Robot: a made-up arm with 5 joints. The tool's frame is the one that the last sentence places. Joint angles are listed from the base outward.
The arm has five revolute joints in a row. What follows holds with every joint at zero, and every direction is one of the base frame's.
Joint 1 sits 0.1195 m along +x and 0.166 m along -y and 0.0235 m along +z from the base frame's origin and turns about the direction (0.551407, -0.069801, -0.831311).
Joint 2 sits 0.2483 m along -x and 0.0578 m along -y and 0.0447 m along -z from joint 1 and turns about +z.
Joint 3 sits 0.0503 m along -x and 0.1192 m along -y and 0.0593 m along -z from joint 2 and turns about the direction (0.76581, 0.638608, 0.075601).
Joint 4 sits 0.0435 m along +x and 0.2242 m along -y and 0.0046 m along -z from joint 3 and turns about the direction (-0.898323, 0.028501, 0.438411).
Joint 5 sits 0.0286 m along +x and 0.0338 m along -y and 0.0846 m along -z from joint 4 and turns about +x.
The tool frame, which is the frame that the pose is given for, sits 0.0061 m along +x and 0.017 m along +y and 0.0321 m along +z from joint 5; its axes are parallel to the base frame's.
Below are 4 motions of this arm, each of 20 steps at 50 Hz.
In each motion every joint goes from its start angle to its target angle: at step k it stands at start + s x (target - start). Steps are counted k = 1, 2, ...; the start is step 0. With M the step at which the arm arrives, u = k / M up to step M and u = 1 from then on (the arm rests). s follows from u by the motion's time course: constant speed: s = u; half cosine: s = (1 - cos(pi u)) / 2; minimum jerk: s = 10 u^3 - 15 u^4 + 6 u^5.
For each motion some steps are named. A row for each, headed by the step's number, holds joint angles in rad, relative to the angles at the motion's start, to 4 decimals.
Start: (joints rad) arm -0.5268 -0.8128 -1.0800 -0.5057 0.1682
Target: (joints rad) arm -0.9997 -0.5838 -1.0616 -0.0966 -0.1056
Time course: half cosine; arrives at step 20
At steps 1, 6, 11, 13, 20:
1: -0.0029 0.0014 0.0001 0.0025 -0.0017
6: -0.0975 0.0472 0.0038 0.0843 -0.0564
11: -0.2734 0.1324 0.0106 0.2365 -0.1583
13: -0.3438 0.1665 0.0134 0.2974 -0.1991
20: -0.4729 0.2290 0.0184 0.4091 -0.2738

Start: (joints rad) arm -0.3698 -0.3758 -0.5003 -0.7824 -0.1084
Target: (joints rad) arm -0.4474 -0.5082 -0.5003 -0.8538 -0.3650
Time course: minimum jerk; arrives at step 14
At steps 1, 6, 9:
1: -0.0003 -0.0004 0.0000 -0.0002 -0.0008
6: -0.0285 -0.0487 0.0000 -0.0263 -0.0944
9: -0.0585 -0.0998 0.0000 -0.0538 -0.1934

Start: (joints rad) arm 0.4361 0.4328 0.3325 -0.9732 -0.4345
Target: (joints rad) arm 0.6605 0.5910 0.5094 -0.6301 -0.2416
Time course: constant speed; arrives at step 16
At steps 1, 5, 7, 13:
1: 0.0140 0.0099 0.0111 0.0214 0.0121
5: 0.0701 0.0494 0.0553 0.1072 0.0603
7: 0.0982 0.0692 0.0774 0.1501 0.0844
13: 0.1823 0.1285 0.1437 0.2788 0.1567

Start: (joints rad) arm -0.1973 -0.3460 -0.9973 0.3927 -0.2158
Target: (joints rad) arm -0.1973 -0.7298 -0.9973 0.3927 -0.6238
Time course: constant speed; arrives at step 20
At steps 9, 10, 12, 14, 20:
9: 0.0000 -0.1727 0.0000 0.0000 -0.1836
10: 0.0000 -0.1919 0.0000 0.0000 -0.2040
12: 0.0000 -0.2303 0.0000 0.0000 -0.2448
14: 0.0000 -0.2687 0.0000 0.0000 -0.2856
20: 0.0000 -0.3838 0.0000 0.0000 -0.4080

